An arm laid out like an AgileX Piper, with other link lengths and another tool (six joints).
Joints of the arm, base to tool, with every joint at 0 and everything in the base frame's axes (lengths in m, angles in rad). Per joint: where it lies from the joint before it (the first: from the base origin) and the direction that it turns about. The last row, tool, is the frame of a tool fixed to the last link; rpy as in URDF.
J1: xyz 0 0 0.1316 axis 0 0 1
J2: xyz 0 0 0 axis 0 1 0
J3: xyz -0.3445 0 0.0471 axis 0 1 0
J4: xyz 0.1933 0 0.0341 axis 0.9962 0 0.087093
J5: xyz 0 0 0 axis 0 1 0
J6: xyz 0.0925 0 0.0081 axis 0.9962 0 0.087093
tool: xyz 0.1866 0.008 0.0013 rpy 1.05 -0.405 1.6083
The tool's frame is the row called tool.
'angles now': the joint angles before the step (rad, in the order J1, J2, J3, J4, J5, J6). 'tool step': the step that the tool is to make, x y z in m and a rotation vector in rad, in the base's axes. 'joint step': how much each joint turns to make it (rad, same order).
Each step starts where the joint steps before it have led.
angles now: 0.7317, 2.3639, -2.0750, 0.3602, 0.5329, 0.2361
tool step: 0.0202, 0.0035, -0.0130, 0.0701, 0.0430, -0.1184
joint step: -0.0020, 0.0437, 0.0000, -0.0270, -0.0876, 0.1492
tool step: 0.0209, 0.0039, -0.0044, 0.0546, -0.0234, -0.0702
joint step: 0.0000, 0.0360, -0.0004, -0.0304, -0.1041, 0.0789
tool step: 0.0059, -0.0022, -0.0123, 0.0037, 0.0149, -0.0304
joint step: -0.0017, 0.0219, 0.0010, -0.0343, -0.0204, 0.0579
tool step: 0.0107, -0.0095, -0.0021, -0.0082, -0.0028, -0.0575
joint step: -0.0001, 0.0024, -0.0006, -0.1632, -0.0092, 0.1818
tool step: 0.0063, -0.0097, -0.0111, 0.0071, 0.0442, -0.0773
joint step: 0.0000, 0.0111, 0.0002, -0.1360, 0.0147, 0.2029
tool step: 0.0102, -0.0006, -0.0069, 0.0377, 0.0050, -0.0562
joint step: 0.0001, 0.0245, -0.0005, -0.1001, -0.0418, 0.1552
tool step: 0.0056, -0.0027, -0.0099, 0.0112, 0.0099, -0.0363
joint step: 0.0000, 0.0200, 0.0004, -0.0861, -0.0151, 0.1171
